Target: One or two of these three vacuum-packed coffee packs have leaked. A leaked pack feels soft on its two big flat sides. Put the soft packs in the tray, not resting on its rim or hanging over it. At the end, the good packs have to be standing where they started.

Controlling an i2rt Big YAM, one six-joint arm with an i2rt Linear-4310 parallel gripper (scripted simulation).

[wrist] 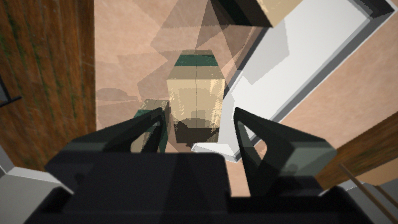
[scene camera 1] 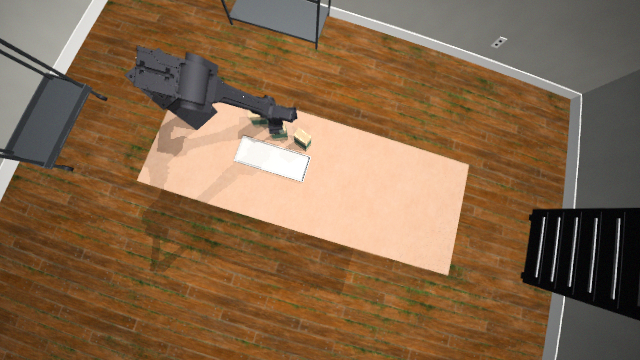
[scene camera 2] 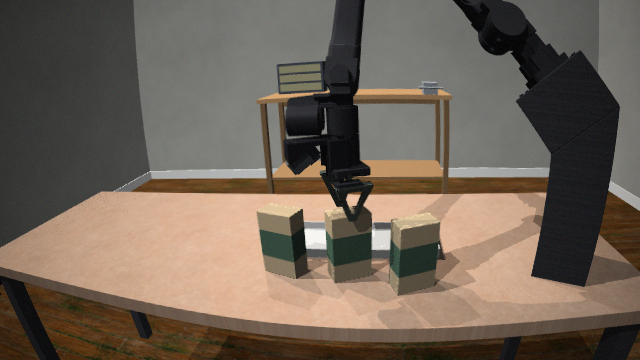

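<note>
The gripper appears in the pictures, and the wrist view shows it too. A white tray can be seen in the pictures as well.
</note>
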